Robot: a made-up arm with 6 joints.
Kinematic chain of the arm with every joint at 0, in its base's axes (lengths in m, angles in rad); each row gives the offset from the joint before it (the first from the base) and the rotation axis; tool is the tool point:
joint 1: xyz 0 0 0.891 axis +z
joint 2: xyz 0.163 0 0 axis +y
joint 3: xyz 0 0 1.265 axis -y
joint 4: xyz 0 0 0.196 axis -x
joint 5: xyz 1.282 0 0 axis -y
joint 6: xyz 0.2 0 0 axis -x
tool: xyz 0 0 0
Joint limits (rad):
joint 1: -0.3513..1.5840
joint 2: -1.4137..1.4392
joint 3: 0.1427..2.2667
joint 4: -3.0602..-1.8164
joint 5: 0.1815..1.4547
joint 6: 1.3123..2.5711
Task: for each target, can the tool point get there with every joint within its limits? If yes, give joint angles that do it. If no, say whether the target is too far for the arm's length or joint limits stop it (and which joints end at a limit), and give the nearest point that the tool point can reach.
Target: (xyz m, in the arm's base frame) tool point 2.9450 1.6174 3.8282
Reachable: no: too far | nearest point 1.9216 1.0553 2.7554 | short by 1.586 m
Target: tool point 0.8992 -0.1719 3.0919
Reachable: yes | joints -0.0852 -0.1973 0.5331 -2.5617 1.0451 1.4671
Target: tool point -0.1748 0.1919 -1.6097
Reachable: no: joint limits stop it (at a limit: joint 1, joint 2, joint 3, joint 4) | nearest point -0.0090 1.8013 -0.2535 | short by 2.111 m
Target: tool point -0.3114 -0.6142 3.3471
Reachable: yes | joints 0.8694 -0.4148 1.3356 -2.1769 1.3013 2.4269
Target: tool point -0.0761 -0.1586 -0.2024
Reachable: no: joint limits stop it (at a limit: joint 1, joint 2, joint 3, joint 5) | nearest point 1.6546 -0.6257 -0.1999 | short by 1.793 m
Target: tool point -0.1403 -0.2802 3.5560
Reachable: yes | joints 0.9159 -0.3460 1.1501 -2.2120 0.3795 2.0219
